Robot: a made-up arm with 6 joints. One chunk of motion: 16 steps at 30 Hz.
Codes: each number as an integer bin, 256 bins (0 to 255) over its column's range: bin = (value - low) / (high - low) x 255, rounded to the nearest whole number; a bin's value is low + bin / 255 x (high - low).
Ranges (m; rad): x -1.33..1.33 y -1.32..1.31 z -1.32..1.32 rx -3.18..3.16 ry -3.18..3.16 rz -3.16..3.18
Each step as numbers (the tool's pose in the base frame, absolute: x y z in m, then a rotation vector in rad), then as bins.
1 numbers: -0.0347 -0.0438 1.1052 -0.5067 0.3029 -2.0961
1 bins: 124 124 234 108 140 43
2 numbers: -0.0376 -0.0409 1.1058 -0.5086 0.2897 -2.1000
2 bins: 124 124 234 107 140 43
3 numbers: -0.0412 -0.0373 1.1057 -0.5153 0.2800 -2.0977
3 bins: 124 124 234 107 139 43
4 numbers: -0.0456 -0.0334 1.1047 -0.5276 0.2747 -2.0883
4 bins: 123 125 234 107 139 43
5 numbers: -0.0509 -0.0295 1.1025 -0.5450 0.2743 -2.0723
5 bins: 123 125 234 106 139 44
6 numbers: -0.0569 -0.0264 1.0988 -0.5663 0.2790 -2.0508
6 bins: 122 125 234 105 139 45
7 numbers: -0.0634 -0.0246 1.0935 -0.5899 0.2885 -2.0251
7 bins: 121 126 233 104 140 46
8 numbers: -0.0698 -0.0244 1.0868 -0.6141 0.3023 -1.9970
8 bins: 121 126 232 103 140 47
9 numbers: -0.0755 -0.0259 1.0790 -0.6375 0.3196 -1.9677
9 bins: 120 125 232 102 141 48
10 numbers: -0.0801 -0.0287 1.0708 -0.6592 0.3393 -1.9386
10 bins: 120 125 231 101 142 49
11 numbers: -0.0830 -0.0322 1.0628 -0.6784 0.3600 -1.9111
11 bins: 120 125 230 101 142 50
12 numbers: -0.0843 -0.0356 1.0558 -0.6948 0.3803 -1.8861
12 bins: 119 125 229 100 143 51
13 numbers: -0.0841 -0.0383 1.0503 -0.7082 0.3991 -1.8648
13 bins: 119 124 229 99 144 52
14 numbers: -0.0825 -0.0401 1.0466 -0.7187 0.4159 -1.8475
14 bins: 120 124 229 99 145 53
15 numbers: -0.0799 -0.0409 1.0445 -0.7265 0.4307 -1.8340
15 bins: 120 124 228 99 145 53
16 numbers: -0.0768 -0.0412 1.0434 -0.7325 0.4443 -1.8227
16 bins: 120 124 228 98 146 54
